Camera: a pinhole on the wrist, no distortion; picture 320 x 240 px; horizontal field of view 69.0 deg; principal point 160.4 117.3 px. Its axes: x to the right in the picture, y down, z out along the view. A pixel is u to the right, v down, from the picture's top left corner.
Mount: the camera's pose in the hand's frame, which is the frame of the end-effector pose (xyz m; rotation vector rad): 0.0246 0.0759 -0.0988 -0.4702 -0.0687 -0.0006
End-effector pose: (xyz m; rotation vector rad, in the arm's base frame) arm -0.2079 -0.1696 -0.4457 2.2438 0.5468 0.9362
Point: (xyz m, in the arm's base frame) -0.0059 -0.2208 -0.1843
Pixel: outside the picture
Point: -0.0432 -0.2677 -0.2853
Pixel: 293.4 158.2
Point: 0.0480 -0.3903 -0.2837
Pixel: 236.5 165.2
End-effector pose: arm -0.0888 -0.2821 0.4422 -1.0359 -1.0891 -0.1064
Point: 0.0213 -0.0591 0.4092
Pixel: 276.3 150.7
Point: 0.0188 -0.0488 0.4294
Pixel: 293.8 137.2
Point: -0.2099 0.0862 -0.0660
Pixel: 38.9 179.5
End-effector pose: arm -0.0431 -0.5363 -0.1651 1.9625 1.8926 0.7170
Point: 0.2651 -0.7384 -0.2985
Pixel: 30.0 82.1
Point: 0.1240 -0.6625 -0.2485
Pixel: 21.2 29.1
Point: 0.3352 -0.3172 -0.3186
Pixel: 262.9 75.4
